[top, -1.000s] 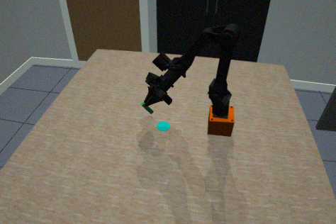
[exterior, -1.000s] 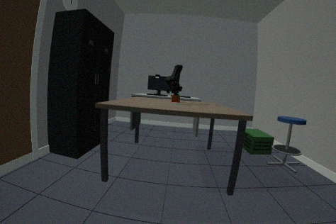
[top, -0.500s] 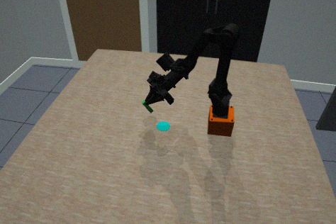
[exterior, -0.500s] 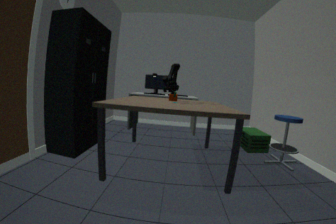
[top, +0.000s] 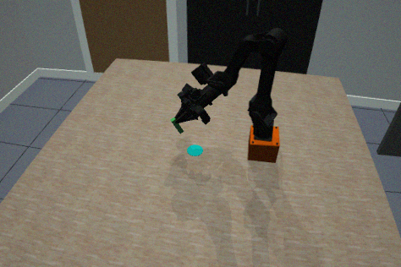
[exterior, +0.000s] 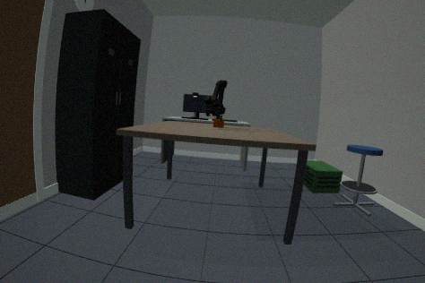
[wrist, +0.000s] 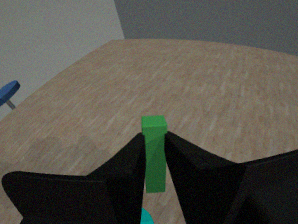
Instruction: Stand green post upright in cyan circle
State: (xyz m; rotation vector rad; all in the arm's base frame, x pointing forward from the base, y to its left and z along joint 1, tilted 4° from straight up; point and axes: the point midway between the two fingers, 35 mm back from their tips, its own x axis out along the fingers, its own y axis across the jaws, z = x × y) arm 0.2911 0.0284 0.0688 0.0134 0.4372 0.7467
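My gripper tip is 8 cm past the cyan circle and 12 cm above it. From my gripper tip the other things lie so: green post (1 cm behind, 2 cm below).
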